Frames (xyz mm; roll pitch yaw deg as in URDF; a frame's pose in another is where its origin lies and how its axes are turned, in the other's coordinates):
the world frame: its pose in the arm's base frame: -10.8 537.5 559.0 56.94 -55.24 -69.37
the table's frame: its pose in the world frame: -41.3 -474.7 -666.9 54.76 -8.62 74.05
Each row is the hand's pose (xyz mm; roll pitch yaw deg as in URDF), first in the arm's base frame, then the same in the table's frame.
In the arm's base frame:
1: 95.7 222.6 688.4 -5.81 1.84 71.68
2: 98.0 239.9 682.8 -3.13 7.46 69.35
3: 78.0 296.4 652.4 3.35 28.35 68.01
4: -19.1 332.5 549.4 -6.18 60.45 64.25
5: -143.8 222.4 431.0 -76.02 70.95 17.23
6: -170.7 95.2 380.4 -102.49 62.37 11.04
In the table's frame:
1: 463.4 272.4 487.7 16.29 46.91 13.51
2: 471.3 279.4 472.7 19.12 52.99 13.46
3: 483.7 328.6 428.6 45.48 71.66 35.09
4: 417.0 451.0 385.0 146.63 69.09 146.25
5: 236.6 535.0 430.8 152.87 55.39 -177.36
6: 110.4 512.1 485.6 145.17 57.83 -161.74

